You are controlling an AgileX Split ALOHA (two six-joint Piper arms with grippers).
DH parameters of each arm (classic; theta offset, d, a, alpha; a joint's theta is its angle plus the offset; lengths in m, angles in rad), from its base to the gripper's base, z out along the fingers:
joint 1: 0 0.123 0 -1.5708
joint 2: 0.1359 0 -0.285 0
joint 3: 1.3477 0 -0.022 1.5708
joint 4: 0 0.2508 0 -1.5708
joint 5: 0 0 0.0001 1.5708
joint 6: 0 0.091 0 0
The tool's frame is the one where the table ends.
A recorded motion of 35 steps. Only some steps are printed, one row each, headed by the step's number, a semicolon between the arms.
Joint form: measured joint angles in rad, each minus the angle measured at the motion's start. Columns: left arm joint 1, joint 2, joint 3, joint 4, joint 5, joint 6; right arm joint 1, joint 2, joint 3, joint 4, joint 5, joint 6.
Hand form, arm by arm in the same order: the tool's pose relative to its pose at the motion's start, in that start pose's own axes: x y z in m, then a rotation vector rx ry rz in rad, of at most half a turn. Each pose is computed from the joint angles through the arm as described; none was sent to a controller.
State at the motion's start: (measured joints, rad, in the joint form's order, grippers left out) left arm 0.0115 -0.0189 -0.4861 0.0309 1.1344 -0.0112; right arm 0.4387 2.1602 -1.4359 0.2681 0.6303 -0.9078
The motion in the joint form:
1: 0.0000 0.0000 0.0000 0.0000 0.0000 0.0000; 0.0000 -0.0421 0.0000 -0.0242 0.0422 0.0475
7: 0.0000 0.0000 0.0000 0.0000 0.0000 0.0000; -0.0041 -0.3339 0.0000 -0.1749 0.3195 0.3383
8: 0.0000 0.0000 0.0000 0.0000 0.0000 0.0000; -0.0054 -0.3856 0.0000 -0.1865 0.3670 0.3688
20: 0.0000 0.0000 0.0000 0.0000 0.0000 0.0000; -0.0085 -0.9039 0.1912 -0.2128 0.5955 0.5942
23: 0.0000 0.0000 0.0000 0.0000 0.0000 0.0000; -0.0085 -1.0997 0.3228 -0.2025 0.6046 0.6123
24: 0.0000 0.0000 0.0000 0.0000 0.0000 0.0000; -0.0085 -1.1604 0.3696 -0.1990 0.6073 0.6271
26: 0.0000 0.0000 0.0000 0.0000 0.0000 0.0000; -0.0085 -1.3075 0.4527 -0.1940 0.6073 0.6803
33: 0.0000 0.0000 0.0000 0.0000 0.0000 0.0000; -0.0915 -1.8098 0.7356 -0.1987 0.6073 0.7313
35: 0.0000 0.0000 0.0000 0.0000 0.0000 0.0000; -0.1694 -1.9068 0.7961 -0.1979 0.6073 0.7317
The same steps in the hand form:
1: 0.0000 0.0000 0.0000 0.0000 0.0000 0.0000; -0.0025 0.0007 -0.0170 0.0028 0.0057 0.0218
7: 0.0000 0.0000 0.0000 0.0000 0.0000 0.0000; -0.0030 0.0136 -0.1356 0.0677 0.0469 0.1781
8: 0.0000 0.0000 0.0000 0.0000 0.0000 0.0000; -0.0007 0.0183 -0.1562 0.0767 0.0474 0.1994
20: 0.0000 0.0000 0.0000 0.0000 0.0000 0.0000; 0.0637 0.0969 -0.2899 0.1435 -0.0382 0.3912
23: 0.0000 0.0000 0.0000 0.0000 0.0000 0.0000; 0.0985 0.1312 -0.3087 0.1600 -0.0933 0.4052
24: 0.0000 0.0000 0.0000 0.0000 0.0000 0.0000; 0.1103 0.1419 -0.3108 0.1615 -0.1062 0.4193
26: 0.0000 0.0000 0.0000 0.0000 0.0000 0.0000; 0.1357 0.1656 -0.3200 0.1823 -0.1707 0.4652
33: 0.0000 0.0000 0.0000 0.0000 0.0000 0.0000; 0.2223 0.2328 -0.3123 0.3163 -0.3649 0.5538
35: 0.0000 0.0000 0.0000 0.0000 0.0000 0.0000; 0.2368 0.2430 -0.3027 0.3743 -0.3882 0.6132

